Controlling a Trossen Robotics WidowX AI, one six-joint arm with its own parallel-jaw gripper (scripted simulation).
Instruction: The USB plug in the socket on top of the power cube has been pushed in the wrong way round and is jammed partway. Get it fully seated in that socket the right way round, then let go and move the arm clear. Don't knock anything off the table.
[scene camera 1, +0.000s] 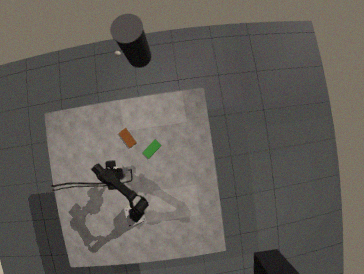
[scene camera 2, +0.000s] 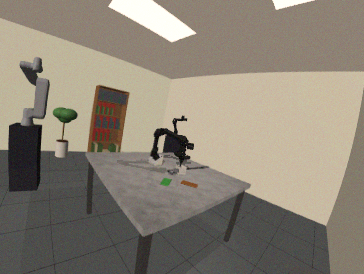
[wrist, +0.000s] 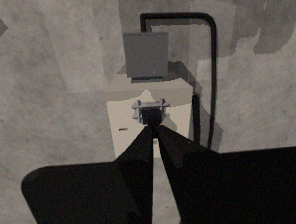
Scene:
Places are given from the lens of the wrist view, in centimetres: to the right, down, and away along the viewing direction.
my gripper (wrist: 154, 131): 0, 1, 11
grey box (wrist: 146, 54): 0, -5, 14

